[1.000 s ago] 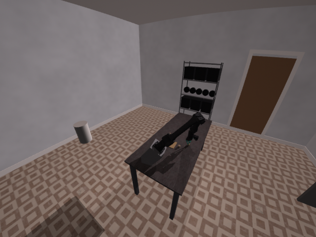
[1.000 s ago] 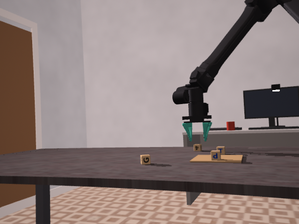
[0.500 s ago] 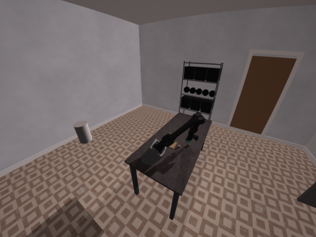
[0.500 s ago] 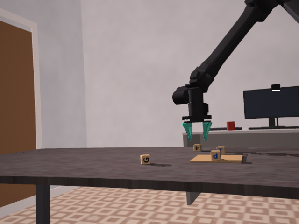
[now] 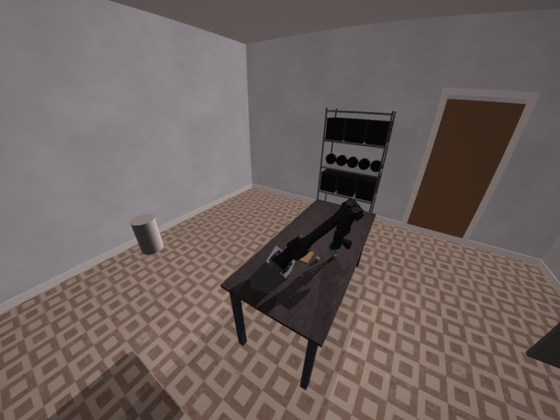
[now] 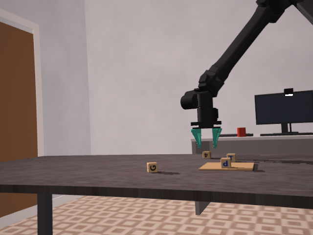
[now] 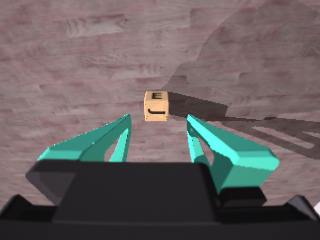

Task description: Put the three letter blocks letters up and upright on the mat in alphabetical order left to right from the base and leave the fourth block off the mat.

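Now: hand 8 cm past the mat, 23 cm to the right of it and 4 cm above it. The rest, counted from my hand: block: 9 cm behind, 10 cm to the left, 3 cm below.
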